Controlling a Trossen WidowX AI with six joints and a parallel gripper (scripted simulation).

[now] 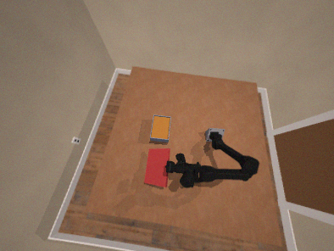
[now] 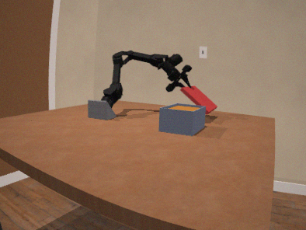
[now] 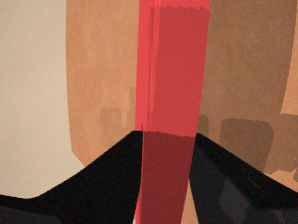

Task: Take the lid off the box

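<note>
The red lid lies 90 mm ahead of my hand, 10 mm to the right of it and 70 mm below it. The rest, counted from my hand: blue-grey storage box 70 mm ahead, 300 mm to the right, 130 mm below.
</note>
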